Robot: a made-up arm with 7 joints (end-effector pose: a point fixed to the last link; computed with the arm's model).
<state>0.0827 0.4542 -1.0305 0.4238 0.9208 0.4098 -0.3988</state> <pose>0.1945 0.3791 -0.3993 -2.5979 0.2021 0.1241</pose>
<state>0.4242 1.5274 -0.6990 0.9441 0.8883 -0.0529 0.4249</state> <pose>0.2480 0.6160 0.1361 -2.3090 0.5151 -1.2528</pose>
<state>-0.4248 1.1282 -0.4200 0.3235 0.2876 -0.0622 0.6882</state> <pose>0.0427 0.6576 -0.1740 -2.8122 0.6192 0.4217</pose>
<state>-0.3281 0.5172 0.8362 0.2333 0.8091 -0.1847 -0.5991</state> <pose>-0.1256 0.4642 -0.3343 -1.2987 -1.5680 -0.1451</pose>
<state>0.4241 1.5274 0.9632 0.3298 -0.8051 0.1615 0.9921</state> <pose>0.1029 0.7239 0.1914 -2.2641 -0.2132 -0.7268</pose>
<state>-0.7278 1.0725 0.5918 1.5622 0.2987 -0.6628 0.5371</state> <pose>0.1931 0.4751 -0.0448 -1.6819 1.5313 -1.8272</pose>
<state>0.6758 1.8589 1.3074 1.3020 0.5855 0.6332 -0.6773</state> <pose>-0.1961 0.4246 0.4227 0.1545 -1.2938 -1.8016</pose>
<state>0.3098 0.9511 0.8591 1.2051 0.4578 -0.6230 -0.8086</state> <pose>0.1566 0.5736 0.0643 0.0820 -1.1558 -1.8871</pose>
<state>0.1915 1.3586 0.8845 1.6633 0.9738 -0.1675 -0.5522</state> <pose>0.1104 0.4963 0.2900 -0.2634 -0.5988 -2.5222</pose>
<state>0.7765 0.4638 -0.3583 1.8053 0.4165 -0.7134 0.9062</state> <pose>0.3441 0.2015 0.1321 -0.1516 -1.6443 2.3559</pose>
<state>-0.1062 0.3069 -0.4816 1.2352 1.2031 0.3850 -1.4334</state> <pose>0.2187 0.2541 -0.3263 -2.3485 -0.7193 -0.1100</pose>
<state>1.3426 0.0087 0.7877 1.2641 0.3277 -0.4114 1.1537</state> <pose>0.3997 0.3233 0.2214 -0.1281 -0.3596 3.0111</pose>
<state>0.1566 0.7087 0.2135 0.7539 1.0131 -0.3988 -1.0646</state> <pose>0.1921 0.5276 -0.1953 -1.0478 -1.6474 -1.0171</pose>
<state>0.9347 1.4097 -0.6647 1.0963 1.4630 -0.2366 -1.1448</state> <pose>0.1909 0.5911 0.2061 -0.9447 -1.4487 -1.5946</pose>
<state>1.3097 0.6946 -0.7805 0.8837 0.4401 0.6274 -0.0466</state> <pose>0.4676 0.3819 0.2086 -2.0659 0.2038 -1.5353</pose>
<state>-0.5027 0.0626 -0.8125 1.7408 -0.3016 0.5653 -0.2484</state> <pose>0.0929 -0.0077 -0.2290 2.6078 -0.9798 1.1785</pose>
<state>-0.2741 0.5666 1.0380 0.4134 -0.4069 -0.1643 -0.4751</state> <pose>-0.0023 0.5085 -0.3013 -1.6971 -0.4516 -0.3281</pose>
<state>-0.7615 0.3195 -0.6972 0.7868 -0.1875 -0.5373 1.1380</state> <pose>-0.1992 0.1714 -0.3921 1.3537 -0.9738 -0.0680</pose>
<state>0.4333 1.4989 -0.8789 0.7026 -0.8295 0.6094 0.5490</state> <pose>0.1989 0.6580 0.0195 -1.4392 0.8308 0.8869</pose>
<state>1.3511 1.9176 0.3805 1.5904 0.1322 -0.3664 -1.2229</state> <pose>-0.1884 0.3761 0.3616 1.4719 -0.5662 -1.3768</pose>
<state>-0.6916 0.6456 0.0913 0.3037 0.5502 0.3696 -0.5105</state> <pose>-0.1653 0.5406 -0.2801 -1.9009 -0.3202 0.7034</pose>
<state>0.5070 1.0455 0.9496 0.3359 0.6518 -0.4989 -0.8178</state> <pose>0.1226 0.6369 -0.0618 -0.2598 -1.9198 -1.1058</pose>
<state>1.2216 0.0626 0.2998 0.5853 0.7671 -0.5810 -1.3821</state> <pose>0.5065 0.2298 0.0256 -1.0371 -2.6753 -1.1070</pose>
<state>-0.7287 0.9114 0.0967 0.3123 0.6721 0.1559 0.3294</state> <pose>-0.1048 0.6417 -0.1978 -2.5440 -0.4480 0.1763</pose>
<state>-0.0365 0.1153 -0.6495 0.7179 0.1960 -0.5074 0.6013</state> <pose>0.1906 0.1182 -0.4131 1.8864 -0.8632 1.1016</pose>
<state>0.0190 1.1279 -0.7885 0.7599 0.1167 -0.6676 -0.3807</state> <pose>0.1951 0.5461 -0.1483 -1.8291 1.1524 -1.2701</pose>
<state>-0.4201 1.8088 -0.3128 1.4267 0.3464 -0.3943 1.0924</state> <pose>0.2980 0.4577 0.0254 1.9418 -2.1272 0.0141</pose>
